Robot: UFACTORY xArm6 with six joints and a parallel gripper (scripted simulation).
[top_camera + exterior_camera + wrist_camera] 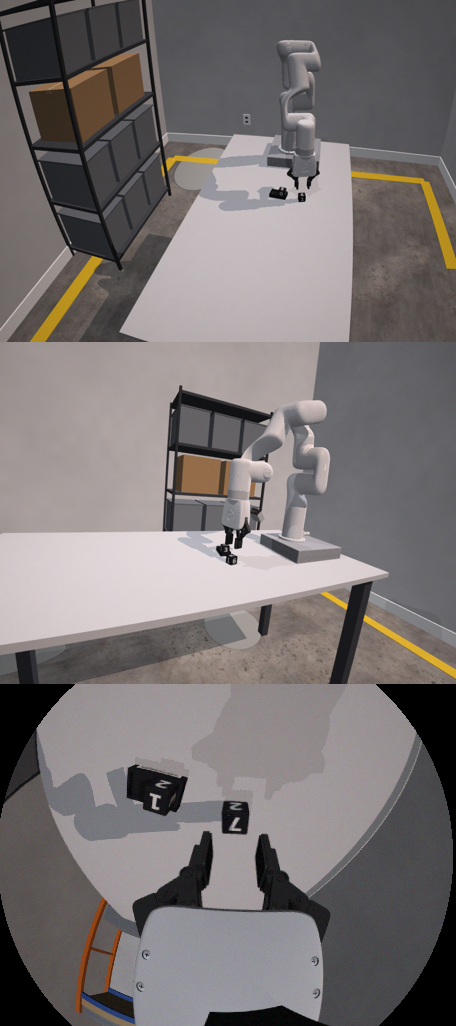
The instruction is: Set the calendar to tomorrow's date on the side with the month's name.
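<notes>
Right now the black cube is 70 mm below my hand.
</notes>
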